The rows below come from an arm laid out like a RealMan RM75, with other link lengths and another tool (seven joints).
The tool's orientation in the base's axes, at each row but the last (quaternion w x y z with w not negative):
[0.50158 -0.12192 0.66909 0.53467]
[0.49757 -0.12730 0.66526 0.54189]
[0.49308 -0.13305 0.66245 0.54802]
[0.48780 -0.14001 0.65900 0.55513]
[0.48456 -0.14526 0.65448 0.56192]
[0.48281 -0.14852 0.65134 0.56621]
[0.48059 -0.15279 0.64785 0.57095]
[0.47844 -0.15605 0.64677 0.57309]
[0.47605 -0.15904 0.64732 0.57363]
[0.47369 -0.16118 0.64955 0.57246]
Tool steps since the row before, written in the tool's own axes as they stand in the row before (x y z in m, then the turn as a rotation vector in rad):
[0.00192 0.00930 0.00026 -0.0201 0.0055 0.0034]
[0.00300 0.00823 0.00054 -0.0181 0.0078 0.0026]
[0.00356 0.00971 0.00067 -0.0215 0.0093 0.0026]
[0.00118 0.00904 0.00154 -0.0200 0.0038 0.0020]
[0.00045 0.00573 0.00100 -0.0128 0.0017 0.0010]
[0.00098 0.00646 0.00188 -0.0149 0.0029 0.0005]
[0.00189 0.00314 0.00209 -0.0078 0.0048 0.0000]
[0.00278 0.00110 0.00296 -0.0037 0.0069 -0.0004]
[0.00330 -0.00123 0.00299 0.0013 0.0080 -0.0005]
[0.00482 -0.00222 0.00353 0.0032 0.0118 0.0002]
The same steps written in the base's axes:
[-0.00726 0.00464 0.00400 0.0074 -0.0025 0.0196]
[-0.00697 0.00470 0.00254 0.0044 -0.0015 0.0193]
[-0.00832 0.00540 0.00299 0.0049 -0.0022 0.0229]
[-0.00639 0.00487 0.00458 0.0079 -0.0041 0.0184]
[-0.00396 0.00291 0.00315 0.0055 -0.0031 0.0113]
[-0.00440 0.00404 0.00326 0.0054 -0.0039 0.0137]
[-0.00234 0.00346 0.00059 0.0002 -0.0013 0.0091]
[-0.00089 0.00392 -0.00123 -0.0035 0.0004 0.0070]
[0.00058 0.00344 -0.00303 -0.0069 0.0023 0.0036]
[0.00078 0.00412 -0.00480 -0.0104 0.0047 0.0044]

